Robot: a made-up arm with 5 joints.
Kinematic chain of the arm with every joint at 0, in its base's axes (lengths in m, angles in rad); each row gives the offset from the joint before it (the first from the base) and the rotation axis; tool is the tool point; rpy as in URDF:
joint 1: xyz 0.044 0 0.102 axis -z
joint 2: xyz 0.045 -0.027 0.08 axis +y
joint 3: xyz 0.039 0 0.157 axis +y
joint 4: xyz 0.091 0 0.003 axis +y
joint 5: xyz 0.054 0.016 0 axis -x
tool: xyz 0 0 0 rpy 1.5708 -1.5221 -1.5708
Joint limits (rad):
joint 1: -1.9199..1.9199
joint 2: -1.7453..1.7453
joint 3: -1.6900..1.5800
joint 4: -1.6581..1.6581
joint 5: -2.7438..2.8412
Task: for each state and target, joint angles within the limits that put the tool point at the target. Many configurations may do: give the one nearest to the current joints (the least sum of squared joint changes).
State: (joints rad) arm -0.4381 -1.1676 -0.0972 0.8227 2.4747
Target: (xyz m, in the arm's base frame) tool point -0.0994 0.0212 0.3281
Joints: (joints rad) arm 0.2227 -1.7203 -0.3295 0.7821 2.4747
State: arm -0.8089 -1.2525 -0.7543 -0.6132 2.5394
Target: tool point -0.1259 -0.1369 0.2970
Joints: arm -0.6278 -1.6334 -0.4960 -0.8197 2.5394
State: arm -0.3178 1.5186 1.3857 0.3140 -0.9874
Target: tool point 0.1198 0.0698 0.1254
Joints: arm -0.8512 1.0222 1.1962 0.3160 -0.9874
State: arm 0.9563 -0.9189 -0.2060 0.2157 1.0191
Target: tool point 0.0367 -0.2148 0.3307
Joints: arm 1.5536 -0.0778 0.0696 0.2820 1.0191
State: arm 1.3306 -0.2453 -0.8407 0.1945 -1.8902
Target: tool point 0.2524 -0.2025 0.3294
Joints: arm 0.7332 0.4490 -0.6719 0.2256 -1.8902
